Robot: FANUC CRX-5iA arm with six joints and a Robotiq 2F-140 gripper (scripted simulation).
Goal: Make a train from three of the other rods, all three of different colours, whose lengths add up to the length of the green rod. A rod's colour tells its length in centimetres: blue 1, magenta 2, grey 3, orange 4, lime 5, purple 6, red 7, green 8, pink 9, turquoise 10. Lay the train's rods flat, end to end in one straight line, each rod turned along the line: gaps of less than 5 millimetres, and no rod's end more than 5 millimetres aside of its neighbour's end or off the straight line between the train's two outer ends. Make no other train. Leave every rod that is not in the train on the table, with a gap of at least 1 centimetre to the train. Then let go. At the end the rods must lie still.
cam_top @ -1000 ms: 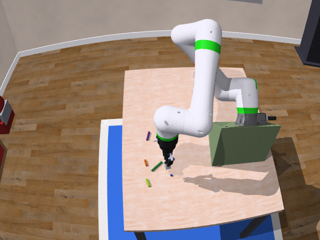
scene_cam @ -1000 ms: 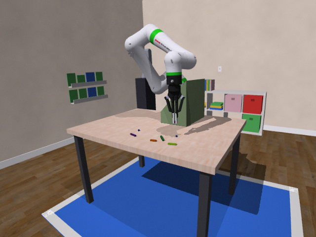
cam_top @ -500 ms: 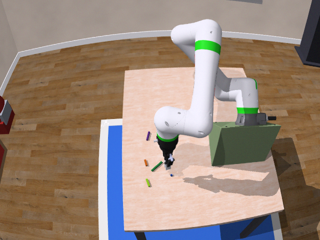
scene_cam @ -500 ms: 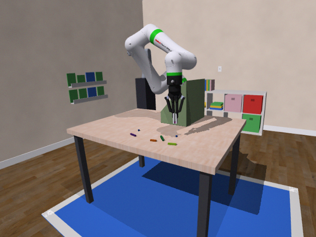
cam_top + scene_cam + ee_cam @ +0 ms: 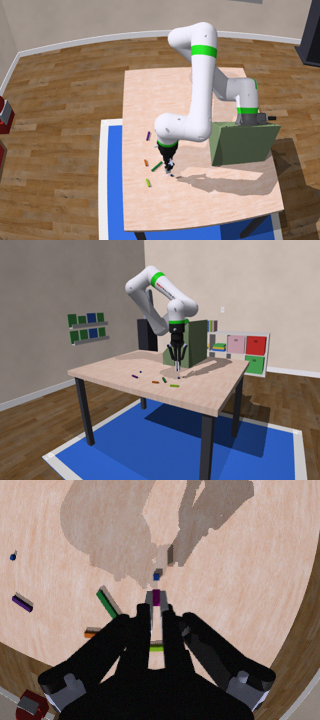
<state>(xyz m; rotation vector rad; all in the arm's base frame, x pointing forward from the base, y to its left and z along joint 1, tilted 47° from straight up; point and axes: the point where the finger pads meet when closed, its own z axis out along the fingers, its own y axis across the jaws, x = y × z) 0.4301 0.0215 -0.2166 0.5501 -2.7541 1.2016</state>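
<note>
Now: the green rod 90 mm below my hand, 60 mm to the right of it and 60 mm ahead of it. From my hand the other things lie so: lime rod 100 mm ahead, 90 mm below, 50 mm to the left; magenta rod 30 mm below; orange rod 120 mm ahead, 90 mm below, 80 mm to the right.
</note>
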